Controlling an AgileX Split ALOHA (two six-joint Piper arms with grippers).
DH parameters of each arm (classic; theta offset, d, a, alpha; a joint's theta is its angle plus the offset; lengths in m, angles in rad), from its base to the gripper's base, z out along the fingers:
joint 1: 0 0.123 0 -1.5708
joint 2: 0.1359 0 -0.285 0
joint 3: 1.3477 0 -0.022 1.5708
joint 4: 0 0.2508 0 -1.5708
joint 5: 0 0 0.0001 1.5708
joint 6: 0 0.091 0 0
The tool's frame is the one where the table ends.
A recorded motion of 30 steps. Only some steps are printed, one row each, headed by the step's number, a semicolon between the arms.
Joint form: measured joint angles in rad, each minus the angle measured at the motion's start. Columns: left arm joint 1, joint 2, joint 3, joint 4, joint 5, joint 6; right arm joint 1, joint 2, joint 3, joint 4, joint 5, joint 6.
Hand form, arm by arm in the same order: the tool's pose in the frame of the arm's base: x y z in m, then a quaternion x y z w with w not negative. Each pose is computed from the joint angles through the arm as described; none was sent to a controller.
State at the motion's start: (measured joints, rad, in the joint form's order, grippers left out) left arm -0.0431 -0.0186 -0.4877 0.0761 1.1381 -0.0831; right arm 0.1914 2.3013 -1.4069 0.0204 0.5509 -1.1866
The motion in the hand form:
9: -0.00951 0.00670 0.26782 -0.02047 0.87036 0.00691 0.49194; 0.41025 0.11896 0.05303 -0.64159 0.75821 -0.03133 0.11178
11: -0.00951 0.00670 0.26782 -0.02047 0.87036 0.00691 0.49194; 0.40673 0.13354 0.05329 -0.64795 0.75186 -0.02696 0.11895
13: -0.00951 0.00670 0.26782 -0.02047 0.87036 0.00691 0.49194; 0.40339 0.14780 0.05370 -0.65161 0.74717 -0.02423 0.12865
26: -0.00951 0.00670 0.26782 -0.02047 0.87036 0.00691 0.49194; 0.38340 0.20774 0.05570 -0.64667 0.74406 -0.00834 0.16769
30: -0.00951 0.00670 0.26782 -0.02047 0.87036 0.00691 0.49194; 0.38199 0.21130 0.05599 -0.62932 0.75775 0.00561 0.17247
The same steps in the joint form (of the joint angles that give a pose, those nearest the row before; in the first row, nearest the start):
9: 0.0000 0.0000 0.0000 0.0000 0.0000 0.0000; 0.0833 0.0000 0.0000 0.0492 -0.0163 0.0009
11: 0.0000 0.0000 0.0000 0.0000 0.0000 0.0000; 0.1166 0.0000 0.0000 0.0665 -0.0264 0.0020
13: 0.0000 0.0000 0.0000 0.0000 0.0000 0.0000; 0.1494 0.0000 0.0000 0.0807 -0.0432 0.0109
26: 0.0000 0.0000 0.0000 0.0000 0.0000 0.0000; 0.2926 0.0000 0.0000 0.1220 -0.1157 0.1204
30: 0.0000 0.0000 0.0000 0.0000 0.0000 0.0000; 0.2972 0.0000 0.0000 0.1711 -0.1182 0.1284

